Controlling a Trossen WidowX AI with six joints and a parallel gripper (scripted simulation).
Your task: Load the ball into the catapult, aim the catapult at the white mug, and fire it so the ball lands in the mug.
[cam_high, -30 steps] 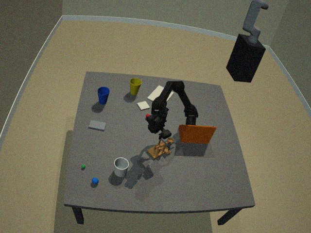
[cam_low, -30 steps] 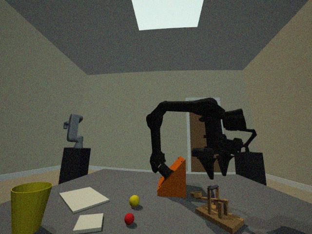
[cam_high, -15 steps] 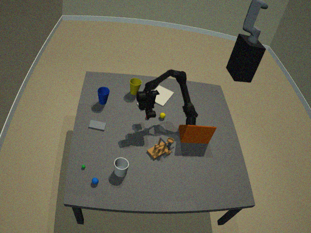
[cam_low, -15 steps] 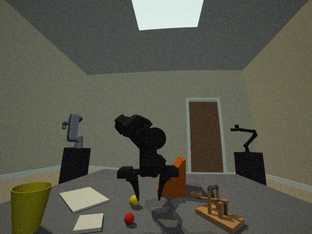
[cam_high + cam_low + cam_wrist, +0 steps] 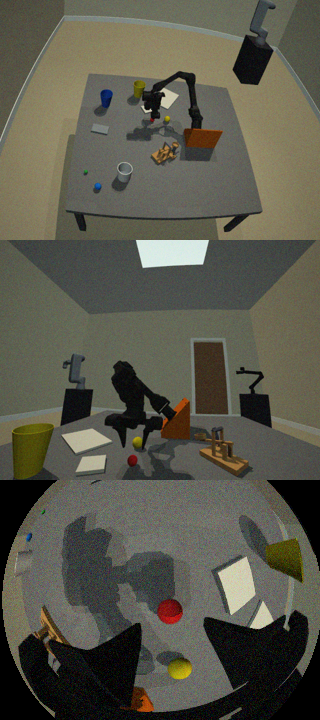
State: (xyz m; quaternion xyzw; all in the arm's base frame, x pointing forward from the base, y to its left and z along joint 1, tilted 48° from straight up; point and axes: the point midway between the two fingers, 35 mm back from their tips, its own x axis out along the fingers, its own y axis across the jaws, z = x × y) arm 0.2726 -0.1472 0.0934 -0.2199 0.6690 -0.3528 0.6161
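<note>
The red ball lies 40 mm below my gripper tip. The rest, counted from my gripper tip: yellow ball (110 mm behind, 30 mm below); yellow cup (70 mm ahead, 290 mm to the right, 20 mm below); wooden catapult (60 mm behind, 300 mm to the left).
</note>
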